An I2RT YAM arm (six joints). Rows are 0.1 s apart.
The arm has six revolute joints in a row. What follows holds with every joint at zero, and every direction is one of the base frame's.
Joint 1 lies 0.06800 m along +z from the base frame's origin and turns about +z.
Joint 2 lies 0.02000 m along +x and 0.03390 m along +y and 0.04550 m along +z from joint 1 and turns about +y.
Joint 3 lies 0.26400 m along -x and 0.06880 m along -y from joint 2 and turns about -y.
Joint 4 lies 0.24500 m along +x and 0.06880 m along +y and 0.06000 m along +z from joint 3 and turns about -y.
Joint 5 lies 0.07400 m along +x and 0.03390 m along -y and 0.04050 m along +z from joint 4 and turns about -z.
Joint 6 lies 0.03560 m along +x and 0.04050 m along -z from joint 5 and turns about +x.
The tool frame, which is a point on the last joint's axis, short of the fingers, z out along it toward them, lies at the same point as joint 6; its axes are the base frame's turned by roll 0.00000, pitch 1.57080 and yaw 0.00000 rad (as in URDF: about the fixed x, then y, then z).
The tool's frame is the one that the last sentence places.
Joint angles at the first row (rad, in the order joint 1, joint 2, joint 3, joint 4, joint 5, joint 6):
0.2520 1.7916 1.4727 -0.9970 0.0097 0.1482
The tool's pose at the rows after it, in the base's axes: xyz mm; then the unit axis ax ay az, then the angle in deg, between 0 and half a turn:
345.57 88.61 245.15 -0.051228 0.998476 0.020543 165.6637
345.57 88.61 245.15 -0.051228 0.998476 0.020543 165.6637
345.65 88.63 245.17 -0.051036 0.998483 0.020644 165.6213
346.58 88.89 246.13 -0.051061 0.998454 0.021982 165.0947
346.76 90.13 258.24 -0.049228 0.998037 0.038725 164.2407
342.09 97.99 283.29 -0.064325 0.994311 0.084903 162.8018
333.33 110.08 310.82 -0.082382 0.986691 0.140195 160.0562
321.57 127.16 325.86 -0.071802 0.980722 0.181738 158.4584
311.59 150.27 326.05 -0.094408 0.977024 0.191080 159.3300
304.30 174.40 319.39 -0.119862 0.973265 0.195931 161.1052
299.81 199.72 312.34 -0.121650 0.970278 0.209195 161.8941
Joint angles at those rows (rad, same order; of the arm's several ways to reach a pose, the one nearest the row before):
0.2520 1.7916 1.4727 -0.9985 0.0097 0.1482
0.2520 1.7916 1.4727 -0.9985 0.0097 0.1482
0.2520 1.7916 1.4727 -0.9977 0.0097 0.1486
0.2520 1.7912 1.4750 -0.9909 0.0090 0.1486
0.2523 1.7821 1.5093 -1.0130 -0.0196 0.1566
0.2687 1.7557 1.5704 -1.0558 -0.1024 0.1566
0.2996 1.7165 1.6203 -1.0687 -0.1917 0.1726
0.3527 1.6787 1.6245 -1.0447 -0.2340 0.2630
0.4255 1.6779 1.6238 -1.0413 -0.2337 0.2897
0.4969 1.6982 1.6226 -1.0348 -0.2340 0.3069
0.5648 1.7252 1.6226 -0.9932 -0.2337 0.3721

